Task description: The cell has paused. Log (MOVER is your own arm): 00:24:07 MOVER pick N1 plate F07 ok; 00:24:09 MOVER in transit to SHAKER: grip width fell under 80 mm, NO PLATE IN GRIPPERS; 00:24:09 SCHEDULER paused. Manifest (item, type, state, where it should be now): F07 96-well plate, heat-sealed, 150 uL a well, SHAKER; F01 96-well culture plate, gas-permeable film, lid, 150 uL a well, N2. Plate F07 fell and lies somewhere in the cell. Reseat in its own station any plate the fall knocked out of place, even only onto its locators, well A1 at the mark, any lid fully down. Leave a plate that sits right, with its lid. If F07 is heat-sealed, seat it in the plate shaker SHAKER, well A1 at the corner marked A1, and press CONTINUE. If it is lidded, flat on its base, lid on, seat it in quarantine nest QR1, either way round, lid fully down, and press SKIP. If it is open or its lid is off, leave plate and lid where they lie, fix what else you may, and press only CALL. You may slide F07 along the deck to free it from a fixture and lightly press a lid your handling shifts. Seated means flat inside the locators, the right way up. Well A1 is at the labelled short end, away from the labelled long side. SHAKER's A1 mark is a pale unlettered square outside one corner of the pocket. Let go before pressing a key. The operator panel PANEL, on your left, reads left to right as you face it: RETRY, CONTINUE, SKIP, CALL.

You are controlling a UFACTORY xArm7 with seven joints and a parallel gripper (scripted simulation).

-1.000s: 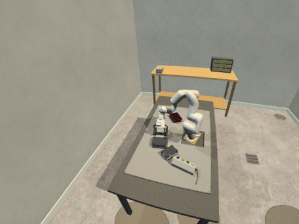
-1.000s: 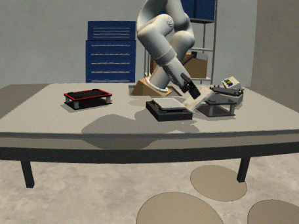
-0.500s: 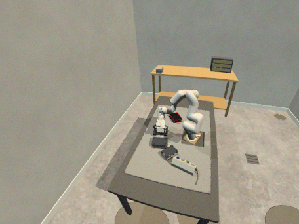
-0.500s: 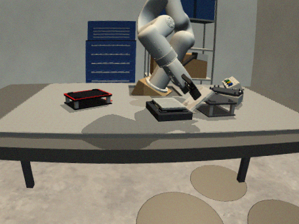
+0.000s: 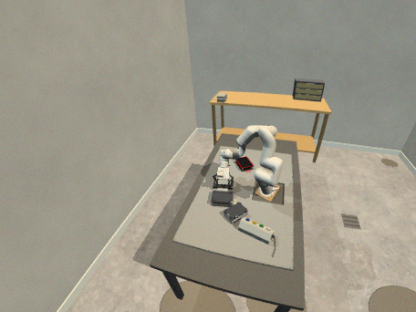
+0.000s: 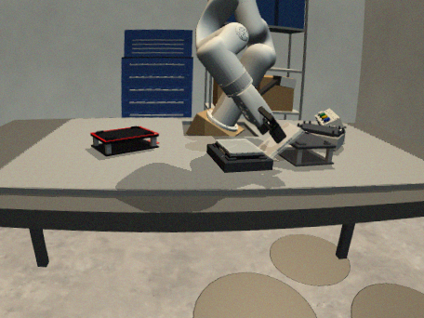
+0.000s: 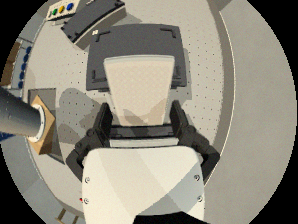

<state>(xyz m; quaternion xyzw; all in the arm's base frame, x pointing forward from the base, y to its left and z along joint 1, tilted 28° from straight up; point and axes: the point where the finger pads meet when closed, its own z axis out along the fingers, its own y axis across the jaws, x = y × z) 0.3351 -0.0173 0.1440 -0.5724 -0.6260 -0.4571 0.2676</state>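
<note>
Now: the pale plate 2 cm to the left of my hand and 2 cm below it. Also, from my hand: pale lid 9 cm to the right, 3 cm below, 1 cm ahead.
</note>
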